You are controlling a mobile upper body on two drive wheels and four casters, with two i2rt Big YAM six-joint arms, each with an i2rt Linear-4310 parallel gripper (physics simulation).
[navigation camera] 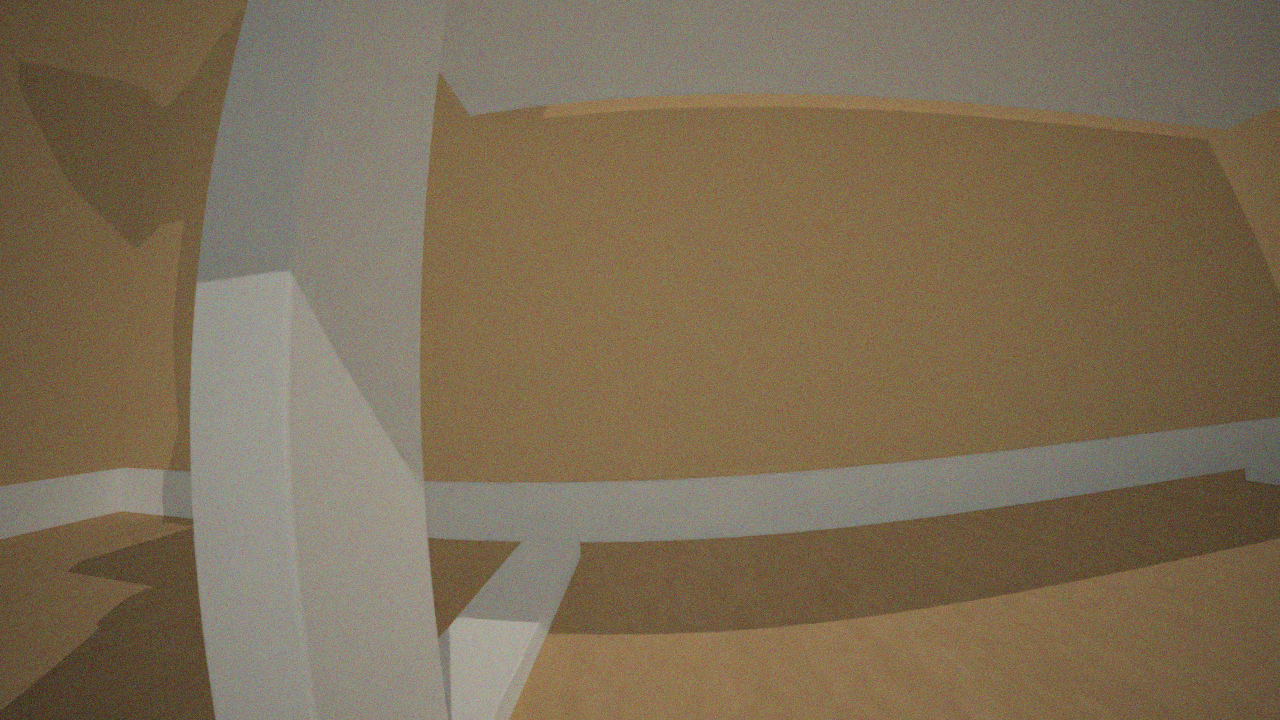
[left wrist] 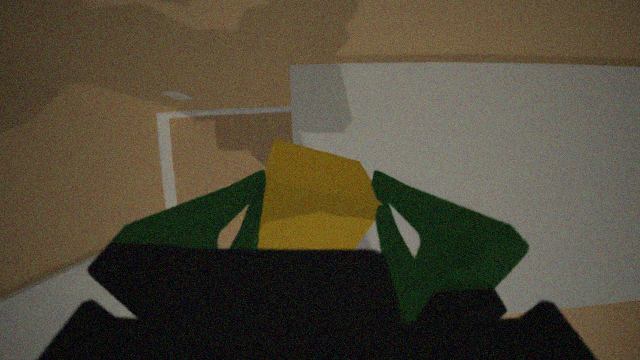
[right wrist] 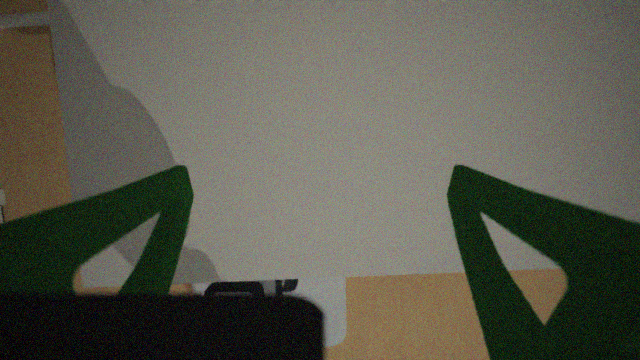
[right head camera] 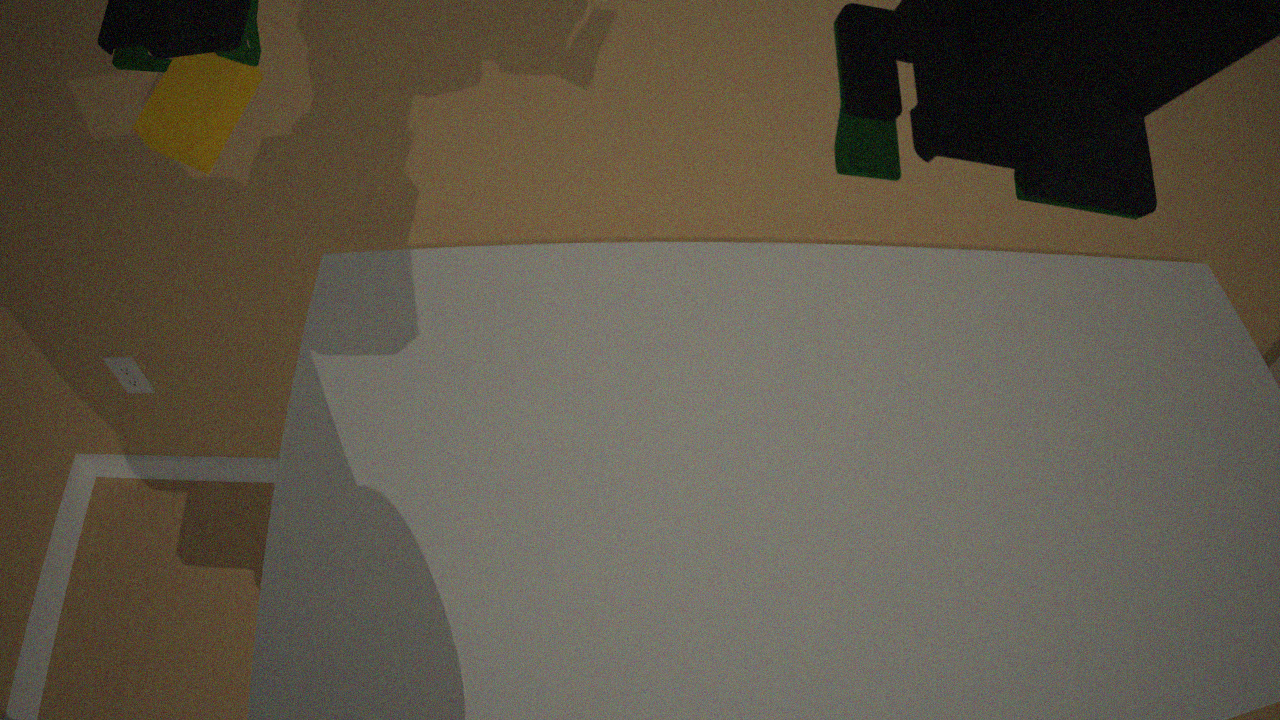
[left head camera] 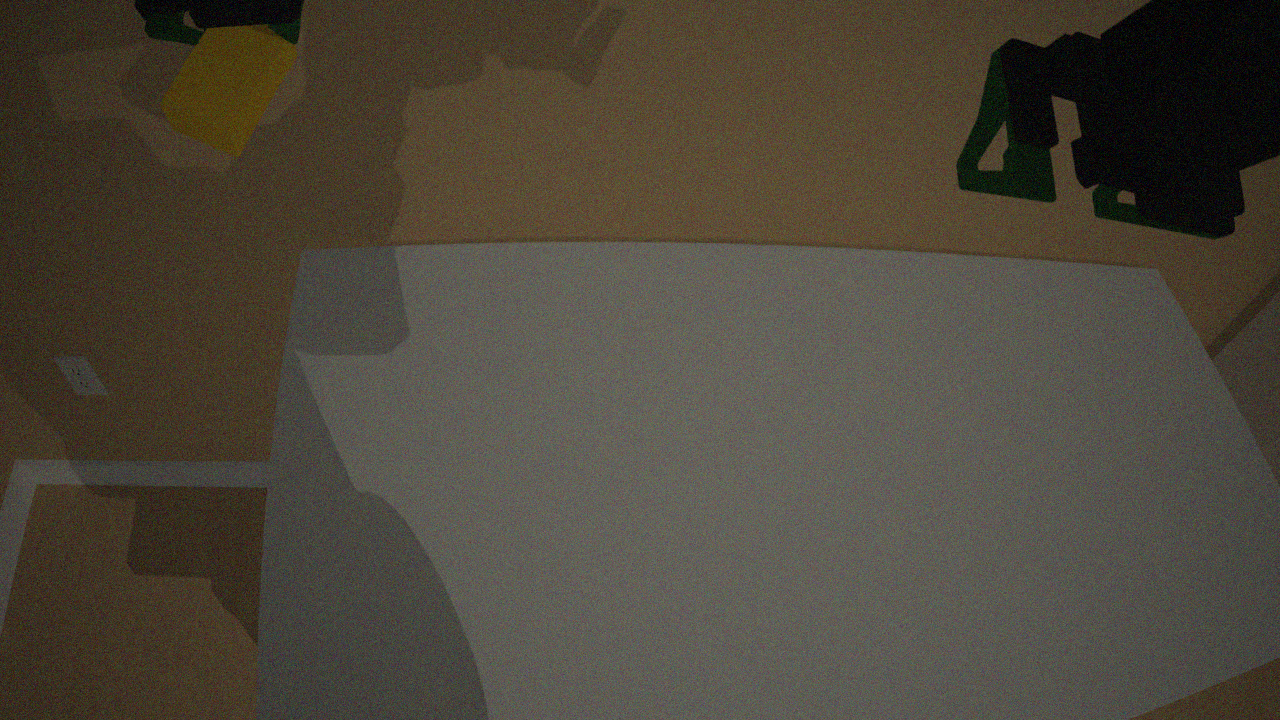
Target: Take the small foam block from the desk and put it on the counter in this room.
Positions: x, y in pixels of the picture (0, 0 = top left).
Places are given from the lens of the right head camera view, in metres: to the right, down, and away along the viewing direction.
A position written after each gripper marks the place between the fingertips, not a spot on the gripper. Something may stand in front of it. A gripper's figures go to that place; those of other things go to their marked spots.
left gripper (right head camera: 221, 63): -0.33, -0.23, 0.52
right gripper (right head camera: 933, 172): 0.14, -0.09, 0.34
yellow foam block (right head camera: 190, 115): -0.33, -0.18, 0.49
white desk (right head camera: 621, 473): -0.02, 0.12, 0.88
The marked spots on the white desk and the yellow foam block are 0.58 m apart.
